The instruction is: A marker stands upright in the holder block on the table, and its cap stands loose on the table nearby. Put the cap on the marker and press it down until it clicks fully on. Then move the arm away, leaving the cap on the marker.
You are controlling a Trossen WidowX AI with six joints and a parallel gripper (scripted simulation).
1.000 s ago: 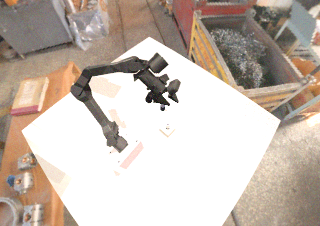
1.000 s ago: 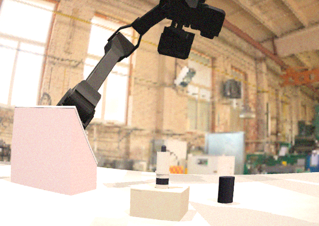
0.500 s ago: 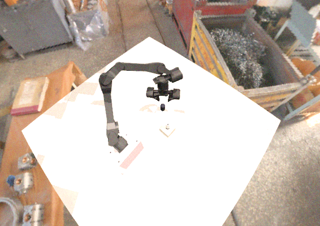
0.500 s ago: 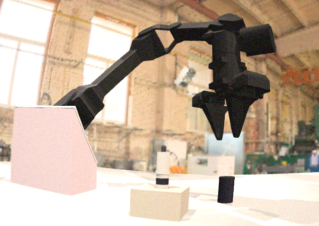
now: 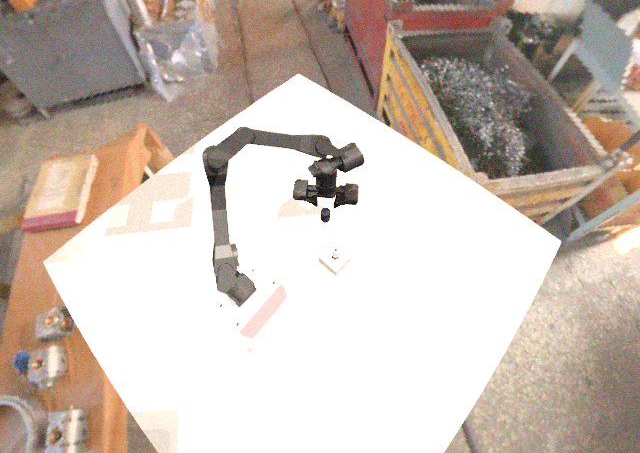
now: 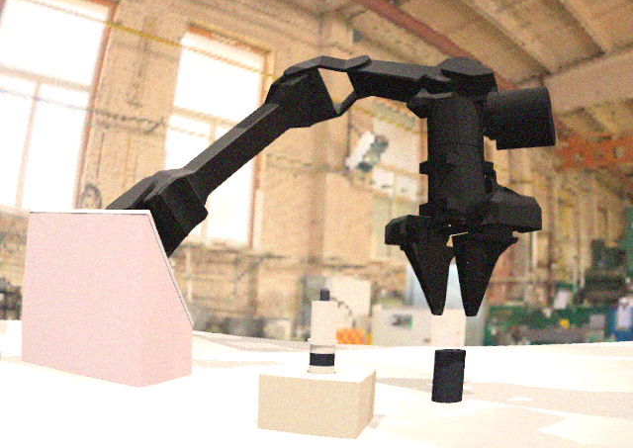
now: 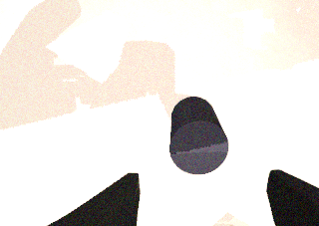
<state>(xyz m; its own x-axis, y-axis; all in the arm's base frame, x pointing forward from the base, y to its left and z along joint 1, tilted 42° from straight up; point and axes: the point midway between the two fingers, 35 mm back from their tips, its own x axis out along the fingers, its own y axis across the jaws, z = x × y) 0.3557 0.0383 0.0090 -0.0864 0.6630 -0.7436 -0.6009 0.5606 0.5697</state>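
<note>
Right now my gripper tip is 6 cm above the black marker cap. Also, from my gripper tip: beige holder block 12 cm to the right, 9 cm behind, 6 cm below.
</note>
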